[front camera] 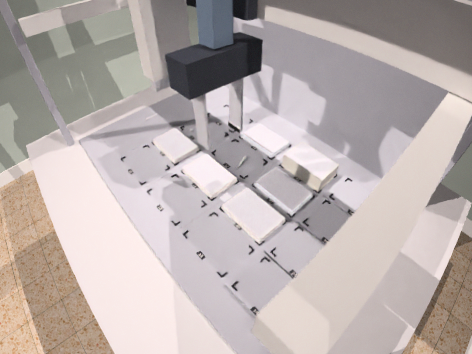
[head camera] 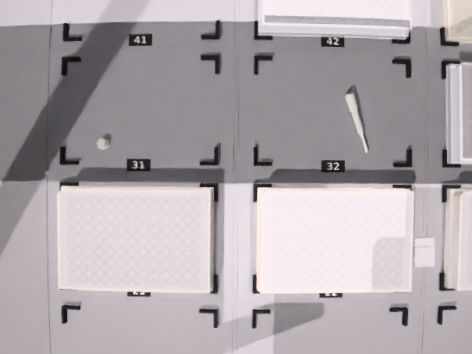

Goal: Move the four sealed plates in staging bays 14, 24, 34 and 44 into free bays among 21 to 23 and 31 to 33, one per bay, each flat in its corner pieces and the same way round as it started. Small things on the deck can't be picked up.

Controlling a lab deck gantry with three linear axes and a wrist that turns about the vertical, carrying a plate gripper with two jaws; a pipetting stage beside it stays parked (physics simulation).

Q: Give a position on a cream block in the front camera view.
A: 315,169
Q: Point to a bay 24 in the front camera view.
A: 294,250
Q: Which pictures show my gripper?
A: The front camera view only.
